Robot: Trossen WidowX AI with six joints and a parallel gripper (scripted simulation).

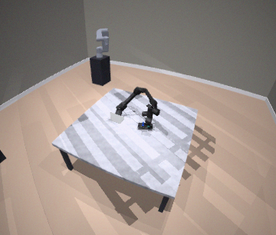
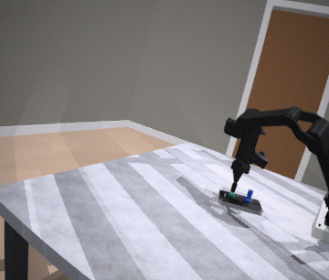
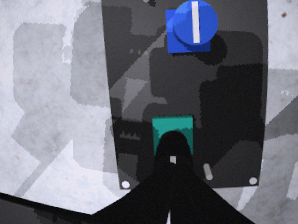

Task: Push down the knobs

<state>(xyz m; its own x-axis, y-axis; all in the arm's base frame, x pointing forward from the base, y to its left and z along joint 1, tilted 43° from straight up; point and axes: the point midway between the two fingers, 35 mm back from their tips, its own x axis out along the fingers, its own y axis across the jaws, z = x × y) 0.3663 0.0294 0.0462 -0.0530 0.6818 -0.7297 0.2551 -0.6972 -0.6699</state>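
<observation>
Now: the black knob 1 cm below my gripper tip. Also, from my gripper tip: blue knob (6 cm behind, 2 cm to the right, 2 cm below).
</observation>
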